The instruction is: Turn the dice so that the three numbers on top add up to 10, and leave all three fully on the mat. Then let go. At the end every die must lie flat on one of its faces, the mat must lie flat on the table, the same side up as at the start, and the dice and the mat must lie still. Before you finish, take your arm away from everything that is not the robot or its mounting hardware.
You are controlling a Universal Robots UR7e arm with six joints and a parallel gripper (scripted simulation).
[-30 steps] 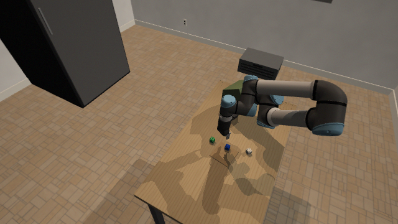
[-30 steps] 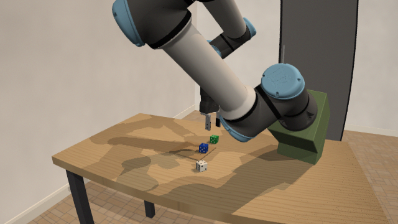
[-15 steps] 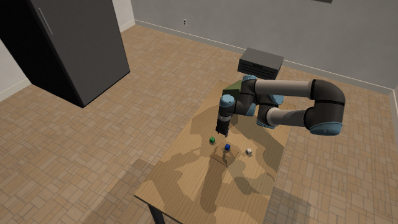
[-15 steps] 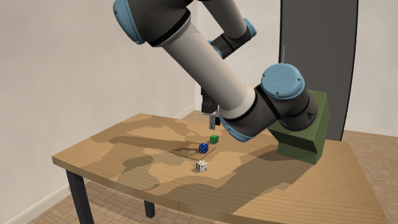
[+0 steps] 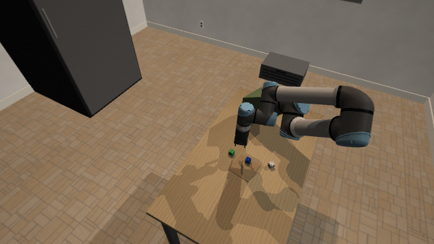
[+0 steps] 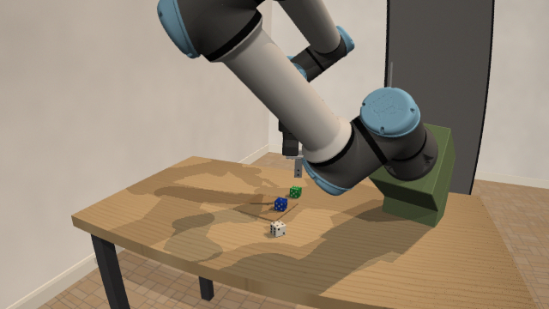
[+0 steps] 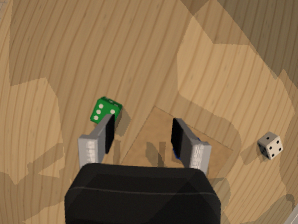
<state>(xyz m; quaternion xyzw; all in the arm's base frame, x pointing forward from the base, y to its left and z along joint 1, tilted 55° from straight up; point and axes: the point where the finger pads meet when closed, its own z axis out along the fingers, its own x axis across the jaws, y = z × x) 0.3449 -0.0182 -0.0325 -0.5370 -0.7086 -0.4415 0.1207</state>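
My gripper is now 10 cm above the green die, 4 cm to the left of it and 2 cm short of it. Round my hand: tan mat 11 cm below, 8 cm to the left, 6 cm ahead; blue die 9 cm below, 8 cm to the left, 1 cm ahead; white die 20 cm to the left, 10 cm below, 5 cm behind.
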